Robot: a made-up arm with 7 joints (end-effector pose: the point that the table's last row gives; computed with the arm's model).
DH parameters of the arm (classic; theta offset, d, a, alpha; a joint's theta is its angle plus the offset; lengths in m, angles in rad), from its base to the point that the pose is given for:
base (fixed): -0.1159 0 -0.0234 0
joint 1: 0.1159 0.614 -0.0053 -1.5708
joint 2: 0 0.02 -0.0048 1.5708
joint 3: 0 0.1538 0.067 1.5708
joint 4: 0 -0.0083 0.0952 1.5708
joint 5: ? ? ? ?
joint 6: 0 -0.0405 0.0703 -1.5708
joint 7: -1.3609 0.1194 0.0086 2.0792
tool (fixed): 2.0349 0.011 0 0
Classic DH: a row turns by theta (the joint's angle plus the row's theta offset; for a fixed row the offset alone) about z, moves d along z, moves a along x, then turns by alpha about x.
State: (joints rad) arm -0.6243 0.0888 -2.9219 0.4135 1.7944 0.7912 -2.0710
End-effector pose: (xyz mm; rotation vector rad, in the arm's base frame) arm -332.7 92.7 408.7 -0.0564 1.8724 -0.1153
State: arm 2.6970 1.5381 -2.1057 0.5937 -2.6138 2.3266 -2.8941
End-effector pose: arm 94.0 329.7 859.6 -1.7447 -0.9562 -2.3896
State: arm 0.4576 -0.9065 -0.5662 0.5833 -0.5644 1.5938 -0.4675
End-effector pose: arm 272.7 -79.3 663.0 1.0544 -0.1043 -2.0499
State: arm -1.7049 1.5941 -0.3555 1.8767 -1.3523 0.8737 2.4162
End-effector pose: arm -257.8 -366.7 191.7 0.6538 2.1841 0.3823
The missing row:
joint 5: 0 0.3179 -0.0108 1.5708
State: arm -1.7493 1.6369 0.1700 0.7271 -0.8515 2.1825 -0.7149
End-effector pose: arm -58.3 83.5 315.7 -0.5794 2.5088 -1.6644
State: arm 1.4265 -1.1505 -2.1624 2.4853 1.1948 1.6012 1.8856
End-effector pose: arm 196.1 -506.4 738.6 0.5124 -1.0098 0.7916
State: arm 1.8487 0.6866 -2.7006 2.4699 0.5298 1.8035 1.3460
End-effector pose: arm 126.2 89.7 1113.2 -1.4929 0.6806 0.7731
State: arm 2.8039 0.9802 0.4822 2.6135 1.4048 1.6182 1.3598
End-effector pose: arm -571.7 -59.2 787.3 -0.7290 -0.2816 -1.0598
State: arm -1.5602 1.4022 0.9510 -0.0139 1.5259 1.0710 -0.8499
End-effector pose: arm 138.2 277.8 580.7 0.4529 -1.2356 1.2045
